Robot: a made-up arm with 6 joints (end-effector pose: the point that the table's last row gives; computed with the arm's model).
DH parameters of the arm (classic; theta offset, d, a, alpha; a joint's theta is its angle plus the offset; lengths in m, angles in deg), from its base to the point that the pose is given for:
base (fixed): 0 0.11 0 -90
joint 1: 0 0.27 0.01 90
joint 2: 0 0.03 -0.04 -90
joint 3: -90 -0.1 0.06 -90
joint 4: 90 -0.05 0.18 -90
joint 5: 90 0.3 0.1 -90
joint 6: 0 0.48 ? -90
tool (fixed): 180 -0.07 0 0
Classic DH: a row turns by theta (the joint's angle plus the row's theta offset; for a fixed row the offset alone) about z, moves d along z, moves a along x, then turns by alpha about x.
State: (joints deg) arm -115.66 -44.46 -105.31 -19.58 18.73 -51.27
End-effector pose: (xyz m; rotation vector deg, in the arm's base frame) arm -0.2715 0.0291 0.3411 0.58 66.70 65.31
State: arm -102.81 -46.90 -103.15 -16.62 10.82 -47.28
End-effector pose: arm -0.1268 0.0266 0.4359 13.98 87.85 67.79
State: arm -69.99 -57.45 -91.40 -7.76 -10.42 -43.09
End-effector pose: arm 0.3154 0.0205 0.3117 58.38 137.96 69.13
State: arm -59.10 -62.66 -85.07 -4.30 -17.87 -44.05
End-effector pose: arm 0.4041 0.0386 0.1559 -73.25 -147.76 -63.93
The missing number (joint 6, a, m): 0.11
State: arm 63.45 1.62 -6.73 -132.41 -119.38 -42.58
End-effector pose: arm 0.4119 0.1994 0.8914 -6.31 135.60 99.54
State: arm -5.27 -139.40 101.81 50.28 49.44 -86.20
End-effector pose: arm 0.3754 0.1425 -0.0939 -29.69 -84.56 150.81
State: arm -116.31 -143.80 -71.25 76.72 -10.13 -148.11
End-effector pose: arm -0.2131 0.2617 0.4926 53.46 3.95 40.82
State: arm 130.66 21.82 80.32 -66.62 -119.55 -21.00
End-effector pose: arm -0.0045 -0.2616 -0.6255 -96.18 -37.66 -6.63
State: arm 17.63 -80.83 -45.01 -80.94 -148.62 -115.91
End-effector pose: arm -0.5480 0.8409 0.5154 19.09 -12.71 9.91
